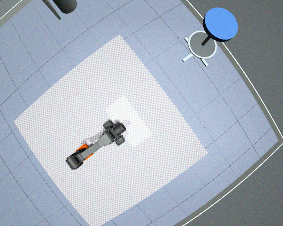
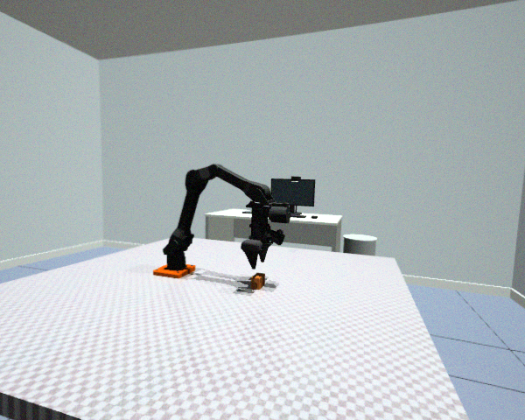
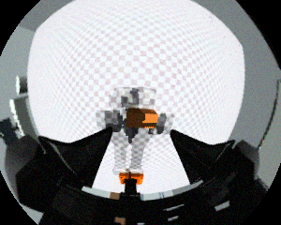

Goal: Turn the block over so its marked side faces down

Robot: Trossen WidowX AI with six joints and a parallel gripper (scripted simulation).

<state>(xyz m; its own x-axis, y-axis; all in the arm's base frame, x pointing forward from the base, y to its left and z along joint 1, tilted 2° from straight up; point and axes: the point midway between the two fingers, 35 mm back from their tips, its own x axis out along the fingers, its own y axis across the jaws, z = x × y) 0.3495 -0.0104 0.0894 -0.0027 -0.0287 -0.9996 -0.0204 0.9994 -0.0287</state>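
Now: gripper tip 1 cm past the orange block and 5 cm above it.
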